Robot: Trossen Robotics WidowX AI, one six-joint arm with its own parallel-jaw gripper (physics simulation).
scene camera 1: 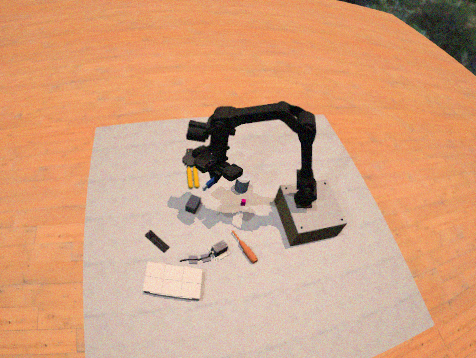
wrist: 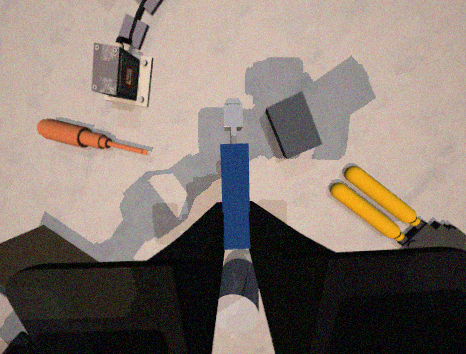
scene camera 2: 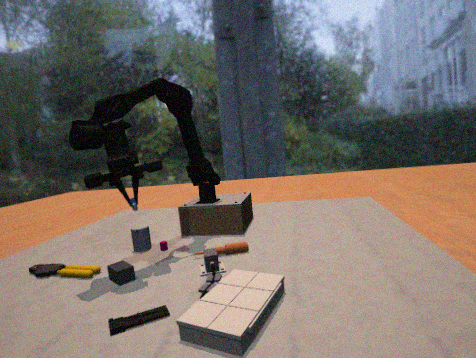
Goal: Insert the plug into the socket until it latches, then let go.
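Seen in the pictures: gripper, fingertip midpoint: (scene camera 1: 214, 182) (wrist: 234, 209) (scene camera 2: 134, 205); arm's base, origin of the base link: (scene camera 1: 302, 201) (scene camera 2: 208, 201).
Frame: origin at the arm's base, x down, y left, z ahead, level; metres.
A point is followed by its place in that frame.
Observation:
The plug (scene camera 1: 209, 183) @[x -0.075, y -0.009, z 0.358 m] (scene camera 2: 133, 203) @[x -0.073, y 0.005, z 0.377 m] (wrist: 235, 192) @[x -0.077, y -0.020, z 0.352 m] has a long blue body and a pale clear tip. My gripper (scene camera 1: 214, 179) @[x -0.060, y -0.028, z 0.340 m] (scene camera 2: 134, 199) @[x -0.060, y -0.028, z 0.340 m] (wrist: 234, 209) @[x -0.060, y -0.028, z 0.340 m] is shut on its blue body, high above the mat. In the wrist view the tip points up the frame, away from the fingers. The socket (scene camera 1: 219, 248) @[x 0.060, y 0.170, z 0.317 m] (scene camera 2: 211, 260) @[x 0.072, y 0.173, z 0.336 m] (wrist: 129, 76) @[x 0.083, y 0.149, z 0.323 m] is a grey box with a dark face and a small opening, on a pale plate with a cable behind it. It lies to the upper left of the plug in the wrist view, well apart from it.
A dark grey block (scene camera 1: 193, 204) @[x 0.069, y -0.019, z 0.410 m] (scene camera 2: 121, 273) @[x 0.077, y -0.009, z 0.433 m] (wrist: 295, 125) @[x 0.069, y -0.032, z 0.413 m], yellow-handled pliers (scene camera 1: 193, 177) @[x 0.087, y -0.167, z 0.410 m] (scene camera 2: 79, 272) @[x 0.088, y -0.149, z 0.435 m] (wrist: 372, 202) @[x 0.091, y -0.168, z 0.420 m], an orange screwdriver (scene camera 1: 246, 249) @[x 0.079, y 0.163, z 0.219 m] (scene camera 2: 233, 248) @[x 0.086, y 0.179, z 0.219 m] (wrist: 62, 133) @[x 0.077, y 0.173, z 0.209 m], a grey cylinder (scene camera 1: 242, 187) @[x 0.064, y -0.107, z 0.217 m] (scene camera 2: 140, 240) @[x 0.069, y -0.118, z 0.238 m], a magenta piece (scene camera 1: 243, 202) @[x 0.082, y -0.046, z 0.215 m] (scene camera 2: 163, 245) @[x 0.088, y -0.049, z 0.220 m], a black bar (scene camera 1: 157, 241) @[x 0.095, y 0.139, z 0.540 m] (scene camera 2: 139, 319) @[x 0.092, y 0.142, z 0.552 m] and a tiled box (scene camera 1: 173, 280) @[x 0.070, y 0.293, z 0.474 m] (scene camera 2: 232, 304) @[x 0.071, y 0.295, z 0.503 m] lie around.

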